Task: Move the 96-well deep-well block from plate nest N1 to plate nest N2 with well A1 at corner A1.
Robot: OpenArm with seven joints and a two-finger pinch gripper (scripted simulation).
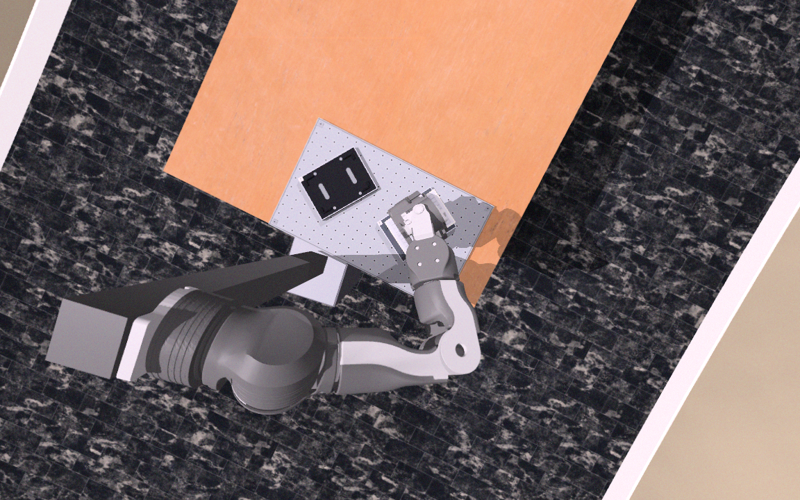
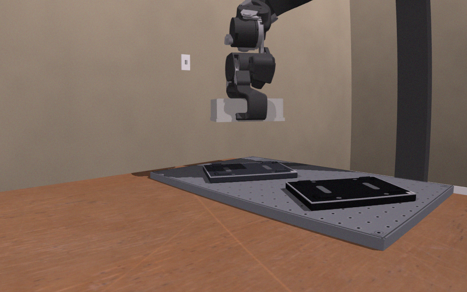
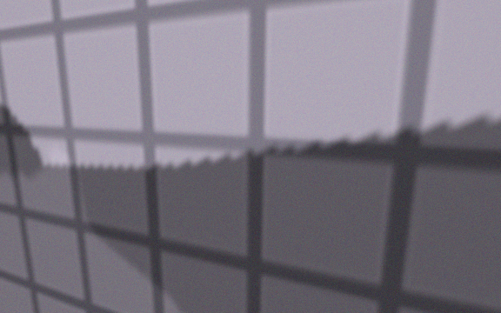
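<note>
Now: the black plate nest 3 cm ahead of my hand, 22 cm to the left of it and 11 cm below it. The rest, counted from my hand: A1 mark (3 cm behind, 9 cm to the left, 10 cm below); then white deep-well block (1 cm above).
</note>
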